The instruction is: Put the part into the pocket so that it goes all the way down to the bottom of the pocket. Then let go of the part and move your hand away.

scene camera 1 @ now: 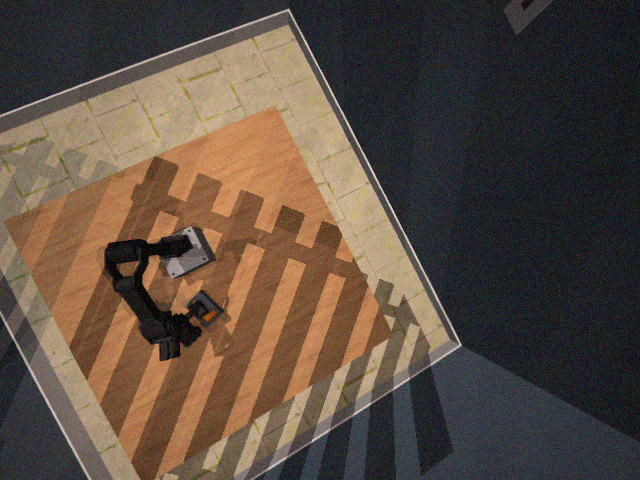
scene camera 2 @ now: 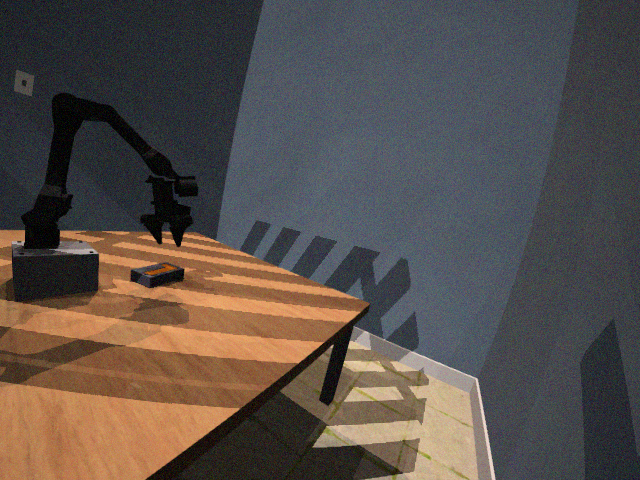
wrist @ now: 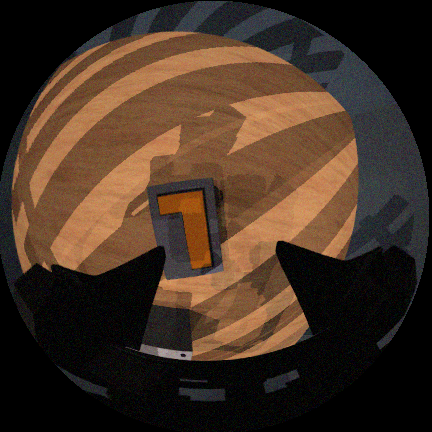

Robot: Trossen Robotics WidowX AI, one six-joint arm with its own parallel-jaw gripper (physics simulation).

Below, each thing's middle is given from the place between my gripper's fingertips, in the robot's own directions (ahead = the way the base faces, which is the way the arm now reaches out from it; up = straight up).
The orange L-shaped part (wrist: pixel 190 204) lies 10 cm below my hand, 3 cm to the left of it and 1 cm behind it. Also, from my hand: dark grey pocket block (scene camera 2: pixel 137 275) (11 cm below, 2 cm to the left, 2 cm behind).
